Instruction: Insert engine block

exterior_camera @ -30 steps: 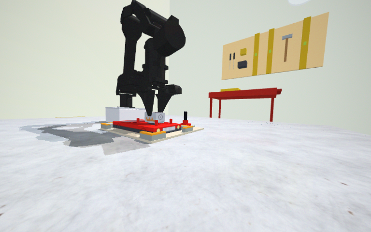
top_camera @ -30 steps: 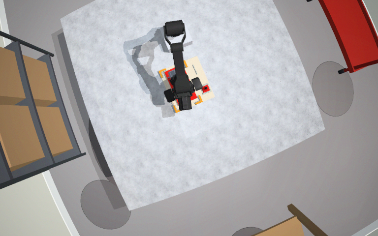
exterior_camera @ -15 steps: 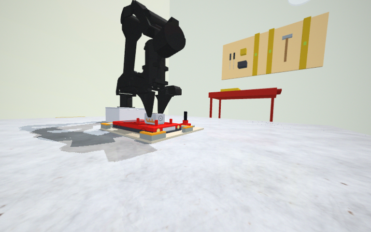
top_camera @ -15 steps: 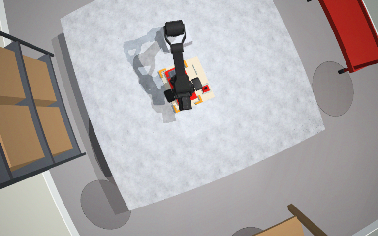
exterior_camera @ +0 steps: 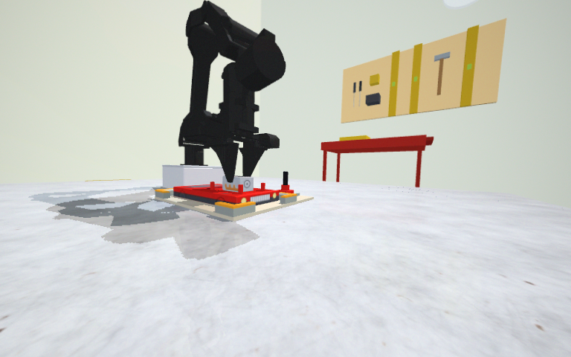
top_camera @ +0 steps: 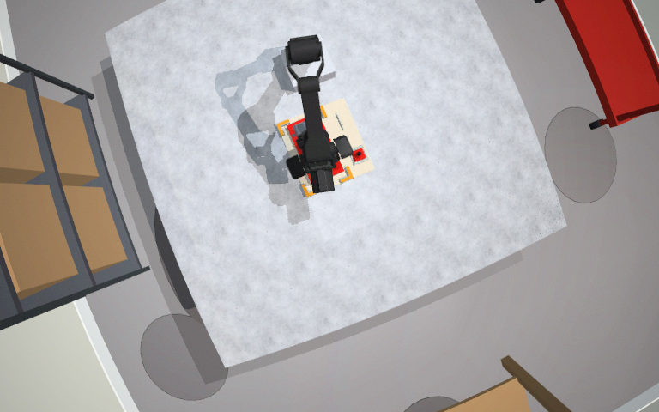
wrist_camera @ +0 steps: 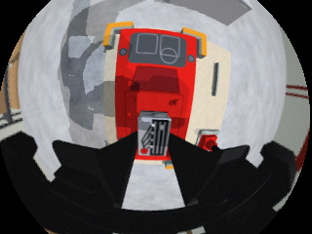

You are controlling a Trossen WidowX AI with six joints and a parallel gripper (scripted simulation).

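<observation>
Now: the beige base plate 30 mm behind my gripper tip, 20 mm to the left of it and 30 mm below it. The rest, counted from my gripper tip: grey engine block 10 mm below.
</observation>
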